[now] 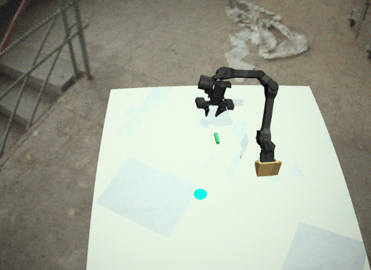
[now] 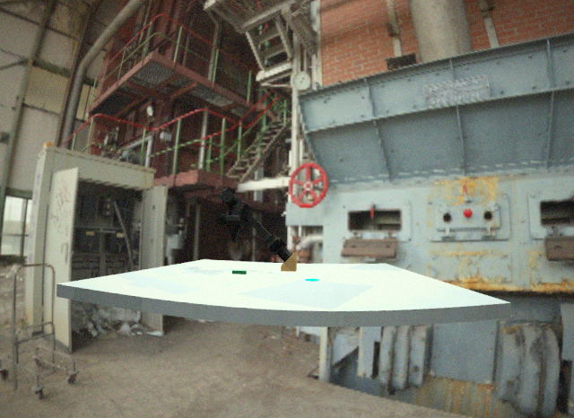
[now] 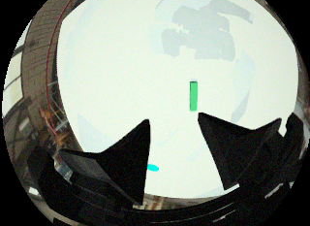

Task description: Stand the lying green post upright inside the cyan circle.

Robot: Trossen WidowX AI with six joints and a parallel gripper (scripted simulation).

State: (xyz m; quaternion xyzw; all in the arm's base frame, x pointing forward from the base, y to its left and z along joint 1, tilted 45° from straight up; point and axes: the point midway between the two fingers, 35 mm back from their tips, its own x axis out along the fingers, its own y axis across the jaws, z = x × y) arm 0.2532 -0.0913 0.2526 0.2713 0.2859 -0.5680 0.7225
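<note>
Now: the green post 14 cm below my gripper tip, 4 cm behind it and 2 cm to the left of it.
</note>
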